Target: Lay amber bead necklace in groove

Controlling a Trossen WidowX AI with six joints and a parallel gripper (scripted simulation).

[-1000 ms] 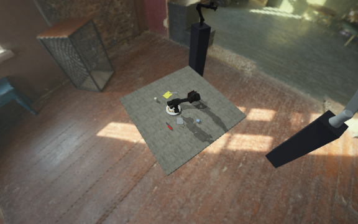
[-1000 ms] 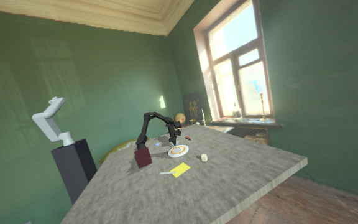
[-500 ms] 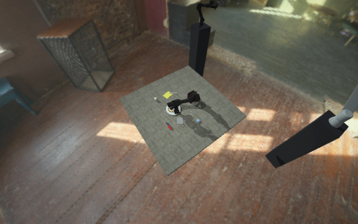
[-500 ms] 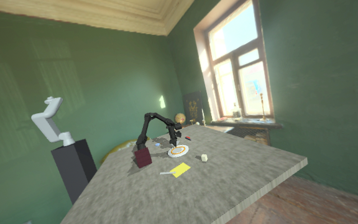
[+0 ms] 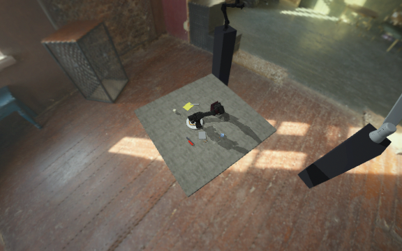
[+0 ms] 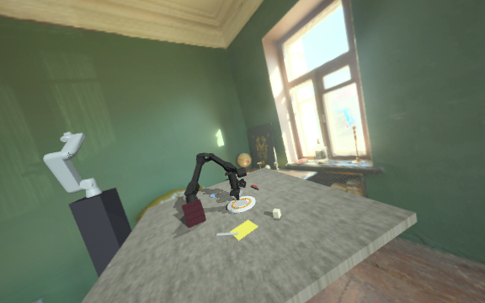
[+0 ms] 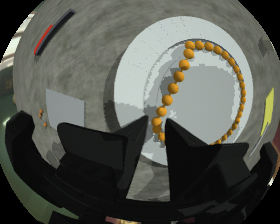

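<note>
Right now the board is 10 mm ahead of my gripper tip, 60 mm to the right of it and 10 mm below it. Also, from my gripper tip: red tool 180 mm ahead, 160 mm to the left, 10 mm below; then grey square 20 mm ahead, 150 mm to the left, 10 mm below; then small blue piece 180 mm behind, 260 mm to the left, 10 mm below.
</note>
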